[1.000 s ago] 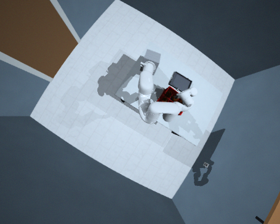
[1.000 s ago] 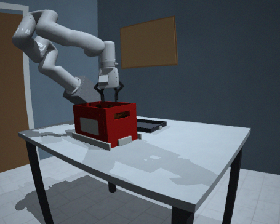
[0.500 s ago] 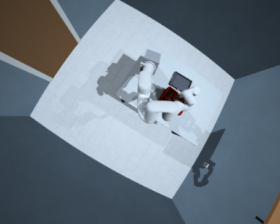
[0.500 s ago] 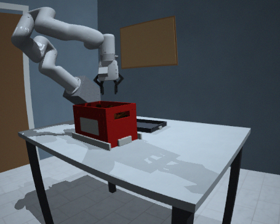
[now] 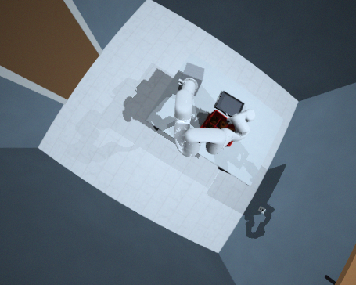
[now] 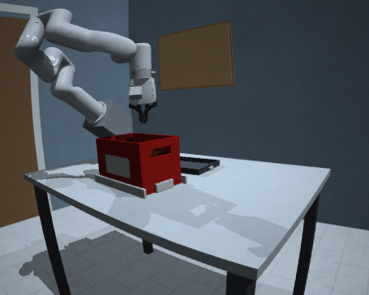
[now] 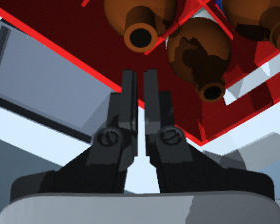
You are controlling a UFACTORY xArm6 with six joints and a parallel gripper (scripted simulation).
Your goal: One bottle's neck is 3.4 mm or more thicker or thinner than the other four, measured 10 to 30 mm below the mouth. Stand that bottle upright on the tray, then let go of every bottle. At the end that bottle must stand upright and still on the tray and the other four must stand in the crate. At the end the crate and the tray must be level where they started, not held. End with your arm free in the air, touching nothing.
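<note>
Now: hand 10 mm past the red crate, 40 mm to the left of it and 160 mm above it. The rest, counted from my hand: glass bottle 90 mm behind, 10 mm to the left, 160 mm below; then dark tray 30 mm ahead, 240 mm to the left, 230 mm below.
</note>
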